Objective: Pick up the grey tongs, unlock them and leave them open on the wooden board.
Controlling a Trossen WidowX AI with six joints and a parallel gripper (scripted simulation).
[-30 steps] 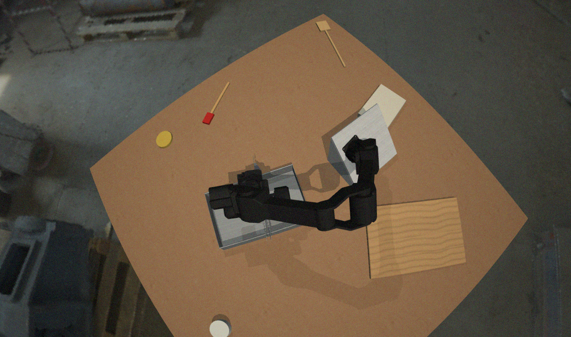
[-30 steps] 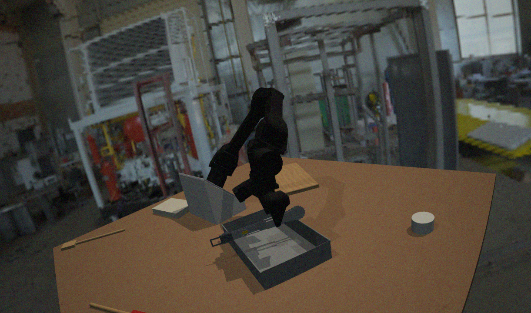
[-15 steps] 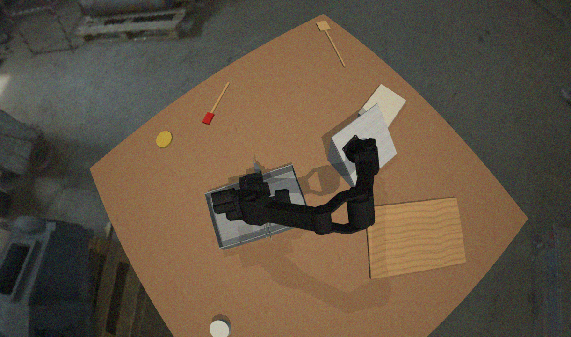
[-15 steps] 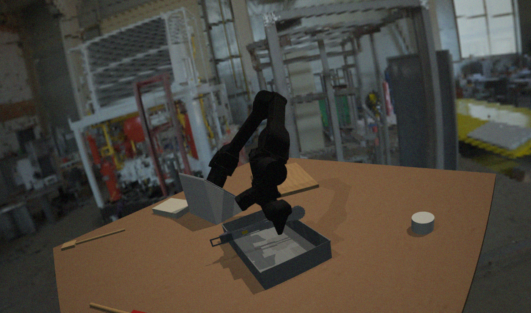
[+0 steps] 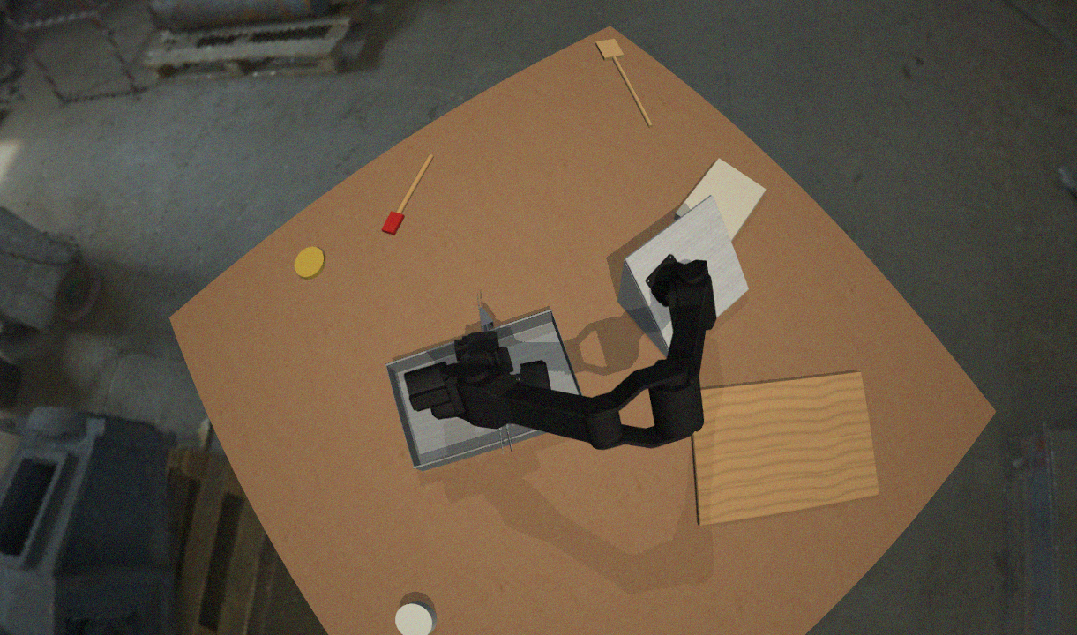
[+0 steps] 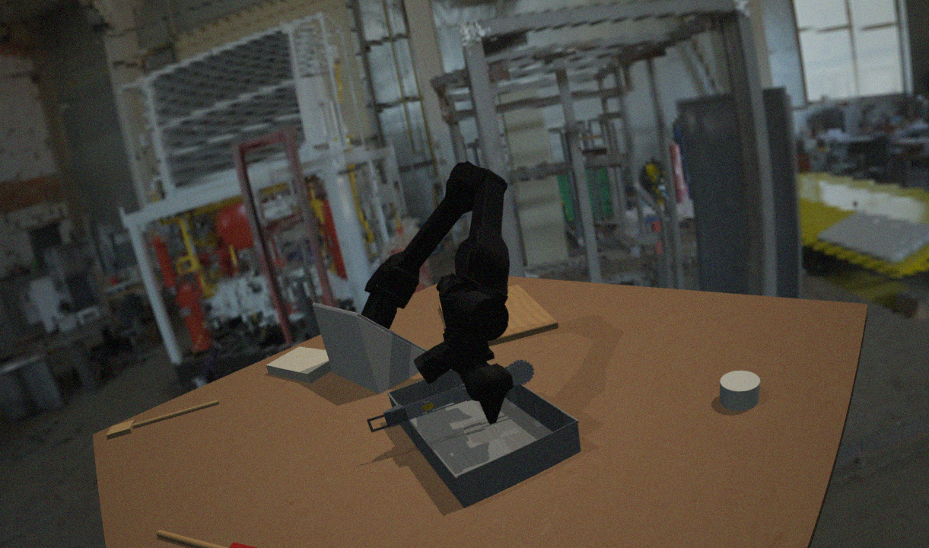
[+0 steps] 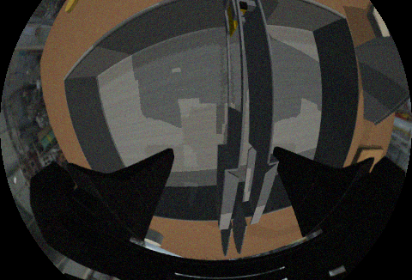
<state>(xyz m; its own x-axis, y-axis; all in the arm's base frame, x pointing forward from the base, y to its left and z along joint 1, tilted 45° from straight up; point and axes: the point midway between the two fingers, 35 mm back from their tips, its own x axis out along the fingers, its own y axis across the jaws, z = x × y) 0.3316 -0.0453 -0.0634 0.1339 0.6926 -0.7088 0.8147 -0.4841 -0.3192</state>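
The roasting tin lies 3 cm to the right of my gripper tip and 1 cm below it. The rest, counted from my gripper tip: yellow disc 49 cm to the right, 8 cm ahead, 2 cm below; then white cylinder 37 cm ahead, 18 cm to the left, 2 cm below; then wooden board 43 cm to the left, 30 cm behind, 3 cm below.
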